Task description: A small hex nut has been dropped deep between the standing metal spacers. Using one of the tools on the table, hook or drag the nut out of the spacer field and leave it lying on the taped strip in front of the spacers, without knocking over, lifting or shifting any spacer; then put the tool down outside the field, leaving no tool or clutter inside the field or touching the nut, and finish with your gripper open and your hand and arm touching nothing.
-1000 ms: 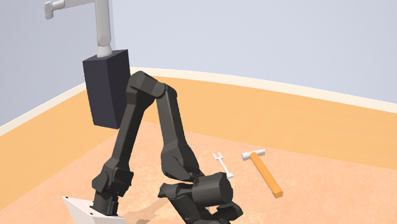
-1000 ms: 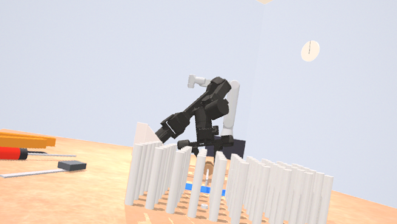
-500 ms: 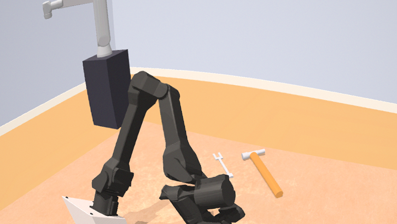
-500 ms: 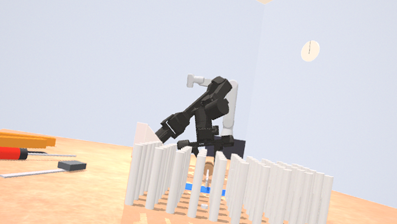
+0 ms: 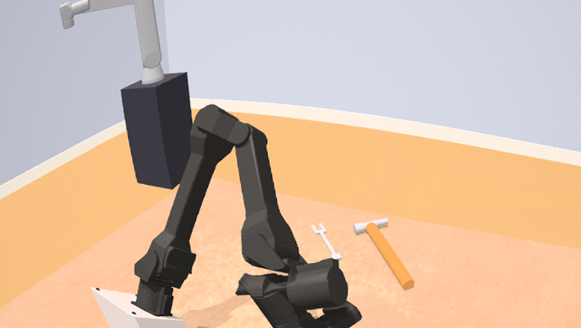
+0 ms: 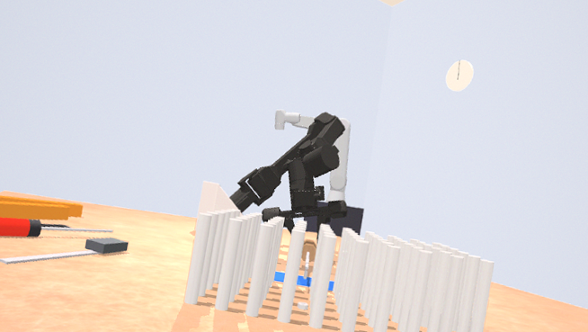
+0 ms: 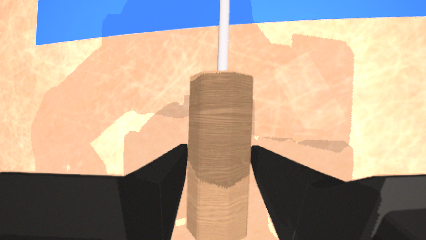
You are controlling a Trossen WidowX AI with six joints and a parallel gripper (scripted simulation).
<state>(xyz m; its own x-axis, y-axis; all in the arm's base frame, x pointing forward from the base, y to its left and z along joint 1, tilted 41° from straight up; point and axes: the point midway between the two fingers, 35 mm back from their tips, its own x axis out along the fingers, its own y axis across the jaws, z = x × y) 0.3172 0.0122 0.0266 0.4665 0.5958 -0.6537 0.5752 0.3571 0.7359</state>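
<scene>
The blue taped strip lies 130 mm ahead of my gripper tip, 60 mm to the right of it and 40 mm below it. Round my gripper tip: wooden-handled tool 80 mm ahead, 70 mm to the right; pale hex nut 240 mm ahead, 200 mm to the right, 30 mm below; forked tool 150 mm behind, 430 mm to the left, 30 mm below.
</scene>
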